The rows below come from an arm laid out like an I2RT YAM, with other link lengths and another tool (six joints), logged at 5 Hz.
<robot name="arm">
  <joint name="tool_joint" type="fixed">
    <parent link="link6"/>
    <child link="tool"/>
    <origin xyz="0.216 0 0.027" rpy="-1.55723 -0.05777 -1.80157"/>
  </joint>
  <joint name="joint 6" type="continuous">
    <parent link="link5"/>
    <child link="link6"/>
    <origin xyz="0.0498 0 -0.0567" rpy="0 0 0"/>
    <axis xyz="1 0 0"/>
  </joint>
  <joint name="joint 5" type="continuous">
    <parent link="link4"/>
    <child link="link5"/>
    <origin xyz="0.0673 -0.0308 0.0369" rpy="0 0 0"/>
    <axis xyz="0 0 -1"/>
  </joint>
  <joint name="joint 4" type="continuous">
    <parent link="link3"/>
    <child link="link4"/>
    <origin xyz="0.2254 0.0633 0.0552" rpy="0 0 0"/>
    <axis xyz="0 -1 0"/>
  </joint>
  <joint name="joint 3" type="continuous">
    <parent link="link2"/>
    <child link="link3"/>
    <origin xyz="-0.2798 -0.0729 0" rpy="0 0 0"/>
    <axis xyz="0 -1 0"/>
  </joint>
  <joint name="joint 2" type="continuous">
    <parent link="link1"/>
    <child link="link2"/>
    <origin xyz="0.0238 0.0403 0.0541" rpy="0 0 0"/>
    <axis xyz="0 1 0"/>
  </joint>
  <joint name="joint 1" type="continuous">
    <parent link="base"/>
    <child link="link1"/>
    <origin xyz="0 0 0.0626" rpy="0 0 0"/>
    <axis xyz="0 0 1"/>
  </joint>
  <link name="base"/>
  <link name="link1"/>
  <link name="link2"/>
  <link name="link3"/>
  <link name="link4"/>
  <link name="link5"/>
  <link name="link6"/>
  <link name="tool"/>
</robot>
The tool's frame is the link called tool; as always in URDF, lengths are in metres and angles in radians. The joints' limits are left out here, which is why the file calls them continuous.
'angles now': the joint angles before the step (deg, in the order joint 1, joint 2, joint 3, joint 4, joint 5, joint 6). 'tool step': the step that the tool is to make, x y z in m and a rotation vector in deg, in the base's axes. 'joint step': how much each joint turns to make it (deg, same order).
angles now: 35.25 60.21 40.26 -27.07 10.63 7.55
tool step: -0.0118 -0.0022 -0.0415 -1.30 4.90 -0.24
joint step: 0.08 3.51 -3.96 2.47 -1.14 1.42
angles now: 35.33 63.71 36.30 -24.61 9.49 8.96
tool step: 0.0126 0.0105 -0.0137 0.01 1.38 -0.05
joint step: -0.42 6.15 0.78 4.21 -0.86 0.19
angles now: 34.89 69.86 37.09 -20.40 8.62 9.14
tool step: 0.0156 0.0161 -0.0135 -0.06 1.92 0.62
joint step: -0.35 7.65 2.97 3.09 -1.42 -0.17
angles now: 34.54 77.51 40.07 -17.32 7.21 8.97
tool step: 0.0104 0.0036 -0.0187 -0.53 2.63 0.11
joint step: -1.84 6.08 2.04 1.67 -1.93 -1.05
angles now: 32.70 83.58 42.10 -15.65 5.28 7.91
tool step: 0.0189 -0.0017 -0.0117 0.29 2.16 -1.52
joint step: -2.99 5.79 3.68 0.45 -1.94 -0.52
